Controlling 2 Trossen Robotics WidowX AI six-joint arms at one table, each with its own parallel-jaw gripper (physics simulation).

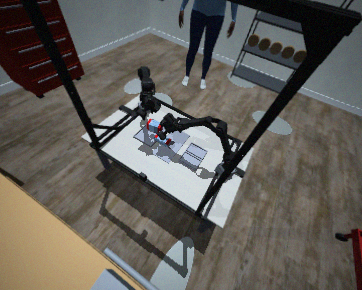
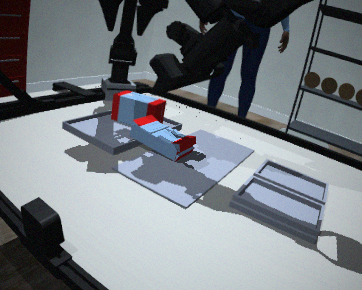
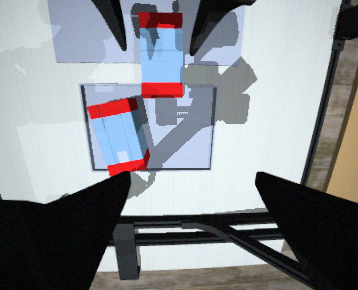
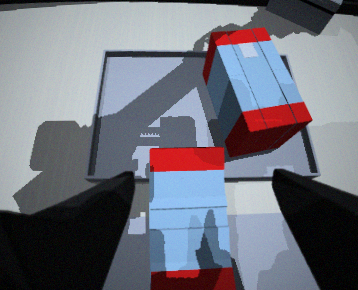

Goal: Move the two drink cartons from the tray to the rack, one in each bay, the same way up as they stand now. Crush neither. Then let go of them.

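Places are measured from the left arm's base along level axes (x back, y down, z right), in millimetres.
Pixels of known places: left gripper, fingertip midpoint: (image 1: 148,116) (image 2: 125,33) (image 3: 193,177); right gripper, fingertip midpoint: (image 1: 161,130) (image 2: 164,90) (image 3: 159,51) (image 4: 202,178); left arm's base, origin of the base link: (image 2: 118,81).
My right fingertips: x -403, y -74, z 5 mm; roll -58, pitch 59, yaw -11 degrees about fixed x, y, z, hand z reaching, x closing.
Observation:
Ahead of a thing's pixels: the offset from my right fingertips to its top centre.
A blue carton with red ends @[dy +55, dx +138, dz +2 mm] (image 2: 132,107) (image 3: 119,135) (image 4: 255,75) lies skewed in the shallow tray @[dy +113, dx +111, dz +41 mm] (image 2: 90,139) (image 3: 175,169) (image 4: 98,110). A second blue and red carton @[dy +83, dx -10, dz -7 mm] (image 2: 154,136) (image 3: 161,60) (image 4: 188,192) lies tilted, one end up over the tray's edge and the other down over the flat panel; its sides show creases. My right gripper (image 4: 202,178) is open above this second carton, its fingers apart from it. My left gripper (image 3: 193,177) is open and empty, high beyond the tray. The two-bay rack @[dy +109, dx -236, dz -177 mm] (image 2: 275,219) holds no carton.
A flat grey panel (image 2: 227,150) (image 3: 70,45) lies between the tray and the rack. A black frame surrounds the table, with a dark block (image 2: 42,220) at its near edge. A person (image 1: 204,35) stands behind the table.

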